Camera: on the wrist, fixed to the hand. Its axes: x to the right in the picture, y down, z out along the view.
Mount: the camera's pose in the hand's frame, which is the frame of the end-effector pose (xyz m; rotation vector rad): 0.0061 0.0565 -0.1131 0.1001 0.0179 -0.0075
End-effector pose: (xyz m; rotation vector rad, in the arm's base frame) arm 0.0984 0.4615 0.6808 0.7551 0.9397 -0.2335
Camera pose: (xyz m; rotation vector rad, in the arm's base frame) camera 0.0570 0.5797 0.6625 0.8470 0.9533 -0.2824
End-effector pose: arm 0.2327 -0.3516 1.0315 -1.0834 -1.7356 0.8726
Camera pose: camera 0.3531 -0.3131 1.0245 -1.0151 -1.6623 0.9324
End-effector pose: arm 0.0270 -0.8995 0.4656 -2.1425 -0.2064 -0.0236
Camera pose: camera 0.0490 -1.0231 0.4814 -2.0411 -0.2011 -0.0361
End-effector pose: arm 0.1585 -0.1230 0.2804 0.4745 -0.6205 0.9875
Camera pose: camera 0.1414 -0.0215 0.2067 0.5554 -0.5546 1.0179
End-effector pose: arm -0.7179 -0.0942 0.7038 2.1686 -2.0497 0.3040
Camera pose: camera -0.7795 -0.0764 0.8129 2.2210 -2.0584 0.4324
